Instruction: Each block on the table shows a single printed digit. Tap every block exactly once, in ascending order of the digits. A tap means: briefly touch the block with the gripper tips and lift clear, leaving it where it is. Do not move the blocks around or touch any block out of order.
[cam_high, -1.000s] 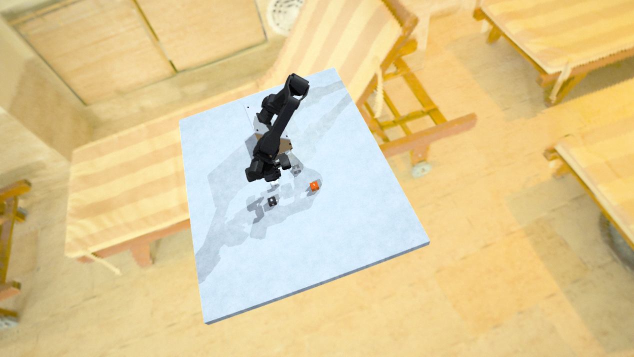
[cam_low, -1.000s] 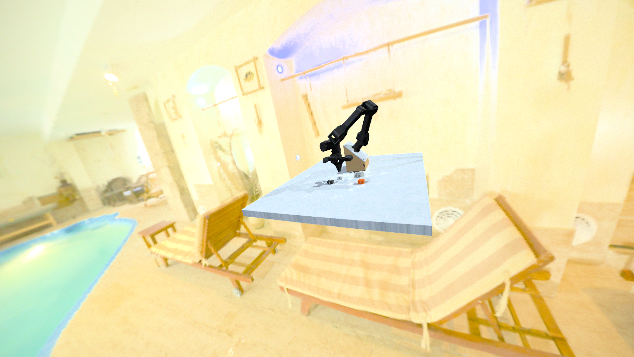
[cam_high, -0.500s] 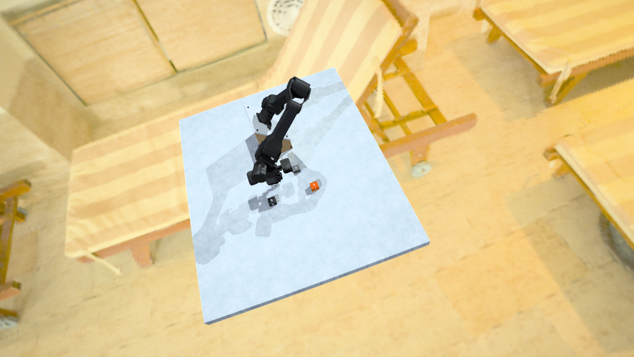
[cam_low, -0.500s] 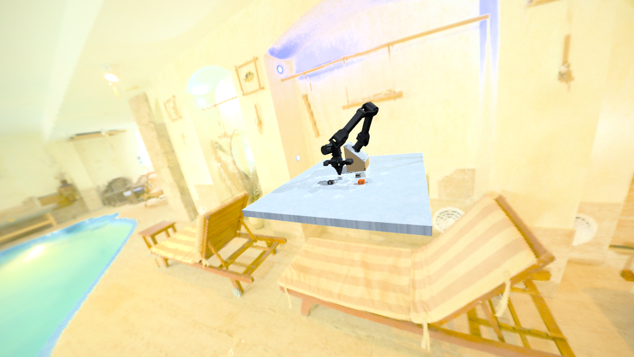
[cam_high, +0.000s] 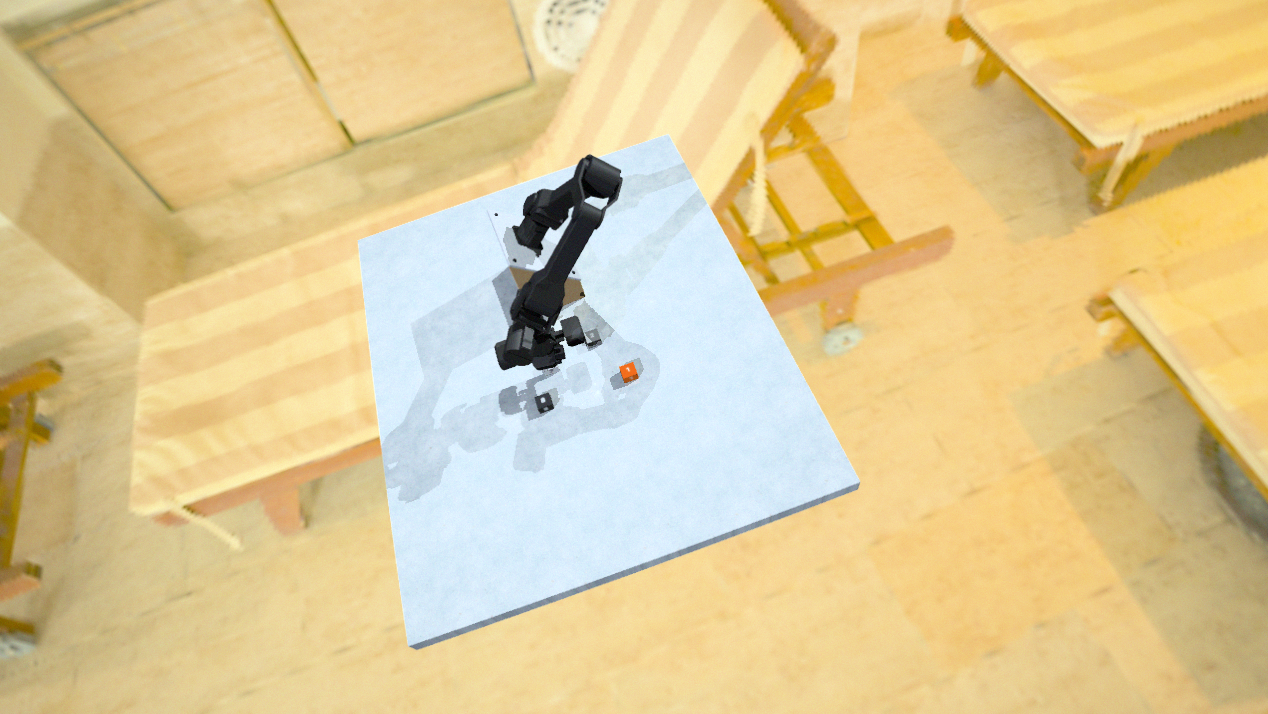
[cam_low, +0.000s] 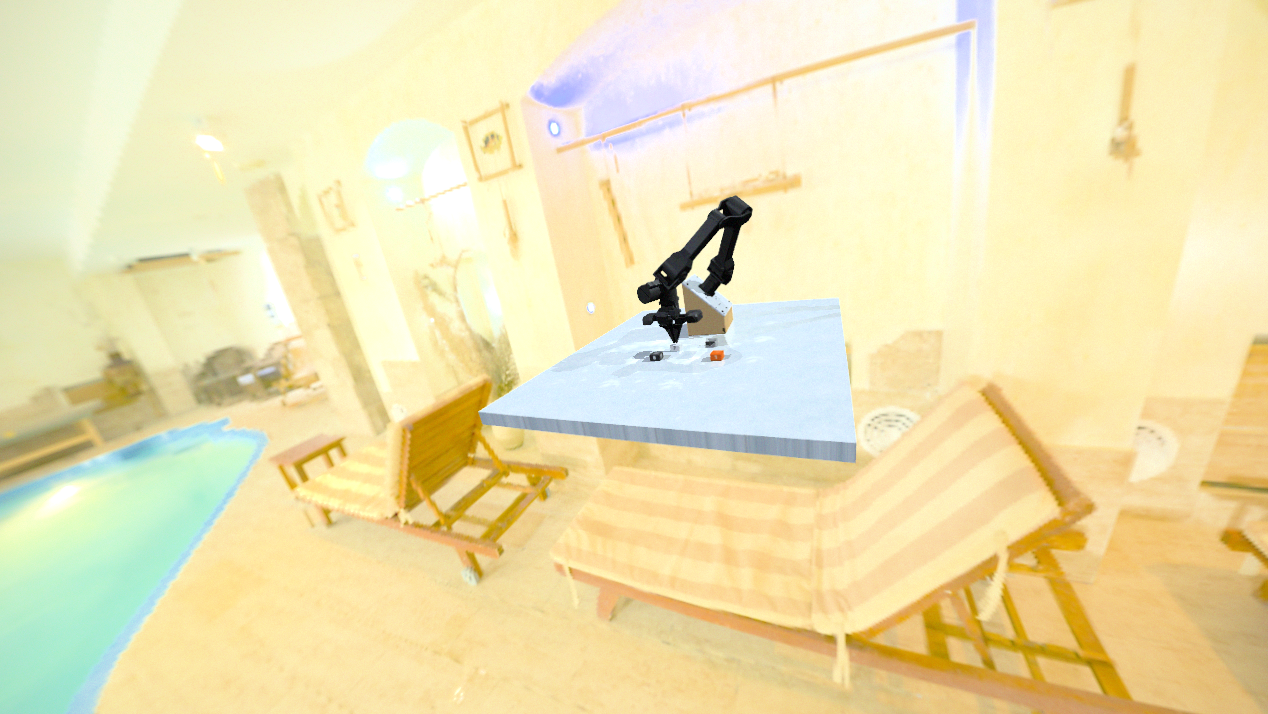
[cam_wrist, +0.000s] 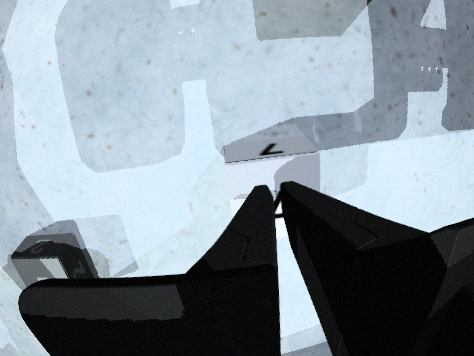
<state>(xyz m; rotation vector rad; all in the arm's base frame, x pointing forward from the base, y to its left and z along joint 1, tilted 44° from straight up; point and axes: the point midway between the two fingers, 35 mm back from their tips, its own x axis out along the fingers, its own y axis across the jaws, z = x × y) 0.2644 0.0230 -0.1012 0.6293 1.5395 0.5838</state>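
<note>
Now: gripper tip 1 cm above the white block. From my gripper tip the other things lie so: orange block 15 cm to the left, 9 cm ahead, 1 cm below; then grey block 11 cm to the left, 3 cm behind, 1 cm below; then black block 8 cm ahead, 4 cm to the right, 1 cm below.
</note>
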